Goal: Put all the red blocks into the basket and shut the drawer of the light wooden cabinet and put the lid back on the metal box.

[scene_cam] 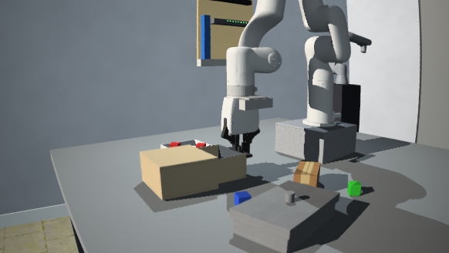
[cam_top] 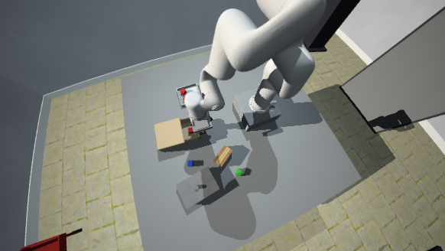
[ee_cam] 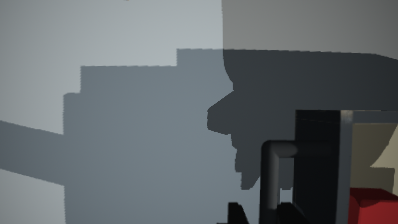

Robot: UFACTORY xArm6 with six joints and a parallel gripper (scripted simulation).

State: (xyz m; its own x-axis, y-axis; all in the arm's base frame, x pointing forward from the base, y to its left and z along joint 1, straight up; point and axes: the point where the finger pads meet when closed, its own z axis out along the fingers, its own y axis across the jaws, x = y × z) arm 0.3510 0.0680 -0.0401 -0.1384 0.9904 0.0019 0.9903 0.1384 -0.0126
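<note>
Right now the drawer is 80 mm ahead of my hand, 10 mm to the left of it and 30 mm below it. Round my hand: blue block: 100 mm ahead, 200 mm to the left, 50 mm below; then light wooden cabinet: 140 mm ahead, 20 mm to the left, 30 mm below; then cardboard box: 90 mm behind, 190 mm to the left, 30 mm below.
</note>
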